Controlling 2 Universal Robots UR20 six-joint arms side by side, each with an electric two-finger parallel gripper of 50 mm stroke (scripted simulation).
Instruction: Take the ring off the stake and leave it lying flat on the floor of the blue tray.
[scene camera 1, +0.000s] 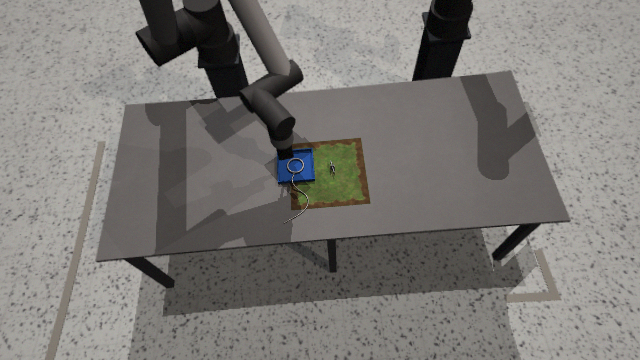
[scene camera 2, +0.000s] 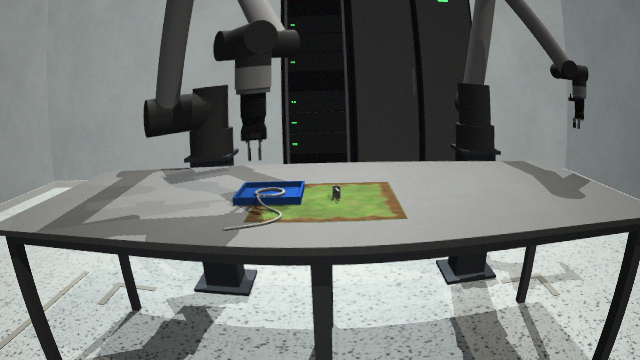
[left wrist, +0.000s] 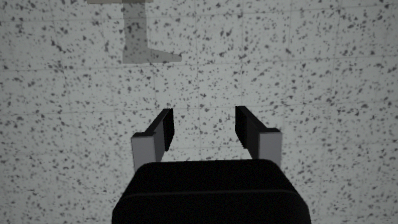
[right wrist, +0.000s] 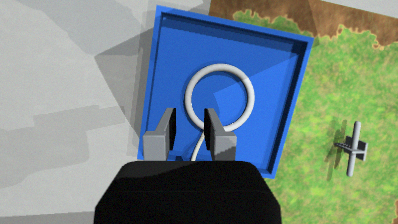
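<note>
Left gripper (left wrist: 204, 120). Pale ring out of frame in the left wrist view. Right gripper (scene camera 2: 254, 160). Right gripper (right wrist: 190, 120), pale ring (right wrist: 241, 75).
</note>
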